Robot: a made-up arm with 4 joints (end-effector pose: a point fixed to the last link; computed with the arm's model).
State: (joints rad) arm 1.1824 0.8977 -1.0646 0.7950
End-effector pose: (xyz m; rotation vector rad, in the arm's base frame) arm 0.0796 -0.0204 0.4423 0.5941 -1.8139 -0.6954
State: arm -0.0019 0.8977 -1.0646 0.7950
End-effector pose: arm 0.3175 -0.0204 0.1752 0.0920 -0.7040 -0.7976
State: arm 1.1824 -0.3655 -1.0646 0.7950
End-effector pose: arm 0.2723 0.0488 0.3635 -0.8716 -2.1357 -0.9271
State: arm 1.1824 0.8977 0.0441 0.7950
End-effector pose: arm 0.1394 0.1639 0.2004 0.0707 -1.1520 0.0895
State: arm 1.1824 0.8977 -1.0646 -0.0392
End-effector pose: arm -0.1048 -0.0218 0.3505 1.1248 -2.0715 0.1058
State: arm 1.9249 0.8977 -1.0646 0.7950
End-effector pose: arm -0.1512 -0.0204 0.4144 0.9346 -2.4901 -0.5015
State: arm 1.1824 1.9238 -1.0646 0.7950
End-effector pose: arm 0.0618 -0.2017 0.4496 1.5637 -1.1722 -0.3679
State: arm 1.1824 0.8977 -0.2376 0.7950
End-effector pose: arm 0.1468 0.1357 0.2778 0.1984 -1.3355 -0.0979
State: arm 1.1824 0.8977 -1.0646 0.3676
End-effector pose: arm -0.0217 -0.0052 0.4085 0.8721 -1.9753 -0.3033
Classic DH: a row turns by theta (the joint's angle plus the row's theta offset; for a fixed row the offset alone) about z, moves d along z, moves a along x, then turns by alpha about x. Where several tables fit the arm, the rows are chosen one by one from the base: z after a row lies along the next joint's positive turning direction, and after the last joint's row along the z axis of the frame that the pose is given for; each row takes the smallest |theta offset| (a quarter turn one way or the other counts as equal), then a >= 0, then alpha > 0; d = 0 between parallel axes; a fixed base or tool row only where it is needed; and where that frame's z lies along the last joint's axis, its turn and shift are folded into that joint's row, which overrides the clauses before.
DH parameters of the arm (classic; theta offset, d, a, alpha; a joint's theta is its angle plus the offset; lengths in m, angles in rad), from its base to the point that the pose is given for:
base (fixed): 0 0.1319 0 1.5708
joint 1: -1.5708 0.1281 0.1075 -1.5708
joint 2: 0 0.0265 -0.0548 -1.5708
joint 3: 0 0.0385 0.0687 -1.5708
joint 4: -1.5708 -0.102 0.251 1.5708
tool (fixed): -1.5708 -0.0403 0 0

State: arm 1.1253 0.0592 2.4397 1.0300
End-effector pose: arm -0.2166 -0.0083 -0.0396 -0.8852 1.1585 0.7301
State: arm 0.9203 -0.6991 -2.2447 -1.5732
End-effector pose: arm 0.0042 -0.0549 -0.0971 -0.5600 -1.4509 2.2953
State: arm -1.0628 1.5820 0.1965 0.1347
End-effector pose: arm 0.2013 -0.0265 0.1310 1.3981 1.0000 -0.6230
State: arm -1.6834 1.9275 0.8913 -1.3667
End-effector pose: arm -0.0401 -0.2496 -0.0870 -1.7790 -0.5806 1.5287
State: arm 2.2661 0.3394 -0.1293 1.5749
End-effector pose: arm 0.1553 -0.0479 0.4814 -0.5205 -1.9866 -1.4410
